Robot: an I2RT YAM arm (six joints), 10 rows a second.
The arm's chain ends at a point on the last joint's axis. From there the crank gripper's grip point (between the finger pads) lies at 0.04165 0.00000 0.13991 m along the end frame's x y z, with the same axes.
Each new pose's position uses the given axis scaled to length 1; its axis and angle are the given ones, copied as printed.
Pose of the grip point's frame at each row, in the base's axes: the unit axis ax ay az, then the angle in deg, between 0 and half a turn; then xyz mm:
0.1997, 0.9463, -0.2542, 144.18, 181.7, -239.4, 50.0
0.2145, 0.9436, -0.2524, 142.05, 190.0, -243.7, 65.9
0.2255, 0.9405, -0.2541, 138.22, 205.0, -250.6, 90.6
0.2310, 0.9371, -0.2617, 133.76, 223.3, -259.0, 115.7
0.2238, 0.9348, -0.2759, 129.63, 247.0, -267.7, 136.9
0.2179, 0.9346, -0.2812, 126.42, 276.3, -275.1, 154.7
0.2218, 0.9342, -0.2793, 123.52, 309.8, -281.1, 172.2
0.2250, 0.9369, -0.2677, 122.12, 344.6, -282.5, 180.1
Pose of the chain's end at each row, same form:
0.1997, 0.9463, -0.2542, 144.18, 147.8, -170.2, 174.0
0.2145, 0.9436, -0.2524, 142.05, 151.8, -174.3, 188.5
0.2255, 0.9405, -0.2541, 138.22, 158.7, -179.6, 209.4
0.2310, 0.9371, -0.2617, 133.76, 168.0, -185.0, 228.7
0.2238, 0.9348, -0.2759, 129.63, 183.6, -189.9, 242.9
0.2179, 0.9346, -0.2812, 126.42, 206.3, -196.1, 255.5
0.2218, 0.9342, -0.2793, 123.52, 234.1, -202.3, 269.0
0.2250, 0.9369, -0.2677, 122.12, 265.4, -206.1, 276.0

